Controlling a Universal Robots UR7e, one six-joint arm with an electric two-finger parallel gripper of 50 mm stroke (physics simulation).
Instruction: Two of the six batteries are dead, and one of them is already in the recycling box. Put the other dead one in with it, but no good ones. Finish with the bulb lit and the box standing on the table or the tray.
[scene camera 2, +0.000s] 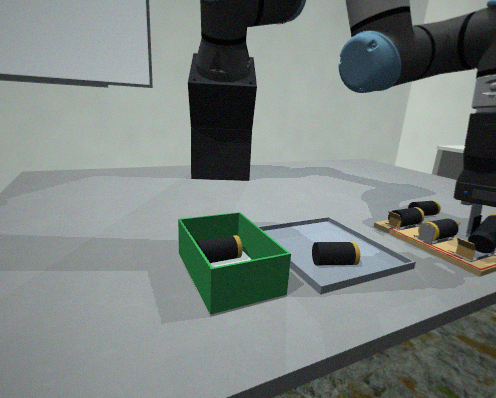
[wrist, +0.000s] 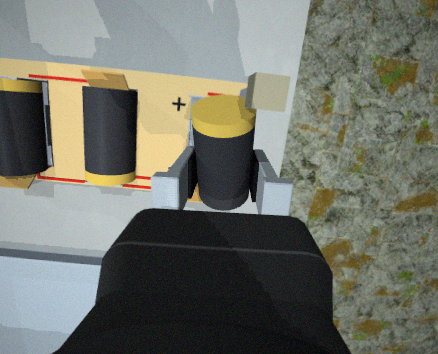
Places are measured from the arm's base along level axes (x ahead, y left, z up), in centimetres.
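Pixels of known places: gripper, fingertip midpoint: (scene camera 2: 486, 240) (wrist: 224, 163); arm's base at its link origin: (scene camera 2: 223, 68).
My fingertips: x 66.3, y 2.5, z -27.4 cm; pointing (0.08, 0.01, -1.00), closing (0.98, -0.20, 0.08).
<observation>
For each thing: its top centre in the pictures, then the offset to it from my fingertips. "*": a spot on its surface instead.
- black battery with a yellow end, top centre: (wrist: 226, 167) dx +0.0, dy +0.8, dz +4.0 cm
- green recycling box at its top centre: (scene camera 2: 228, 234) dx -21.8, dy -33.8, dz +1.6 cm
- table with one battery, top centre: (scene camera 2: 218, 239) dx -25.3, dy -32.8, dz -0.7 cm
- tray at its top centre: (wrist: 69, 337) (scene camera 2: 326, 242) dx -18.1, dy -15.8, dz -3.2 cm
- metal contact tab at a spot on its surface: (scene camera 2: 466, 247) * dx -1.9, dy -1.6, dz -1.5 cm
- pale block-like piece at a spot on its surface: (wrist: 268, 92) * dx +2.3, dy +4.0, dz +4.8 cm
My gripper (scene camera 2: 481, 226) (wrist: 224, 163) is shut on a black battery with a yellow end (scene camera 2: 484, 239) (wrist: 223, 162). The battery is tilted, over the end bay of the wooden battery holder (scene camera 2: 431, 248) (wrist: 162, 145); whether it touches the bay is unclear. Other batteries (scene camera 2: 424, 207) (scene camera 2: 406, 217) (scene camera 2: 444, 228) (wrist: 110, 132) (wrist: 21, 130) lie in the holder. The green recycling box (scene camera 2: 250, 286) stands on the table with one battery (scene camera 2: 220, 248) inside. Another battery (scene camera 2: 335, 253) lies on its side on the tray (scene camera 2: 367, 278) (wrist: 45, 256). The bulb does not show in either view.
A metal contact tab (scene camera 2: 466, 247) stands up at the holder's near end in the scene view. A pale block-like piece (wrist: 268, 92) is beside the held battery's yellow end in the wrist view. The table's edge (scene camera 2: 365, 340) runs in front, and the arm's black pedestal (scene camera 2: 221, 132) stands behind.
</observation>
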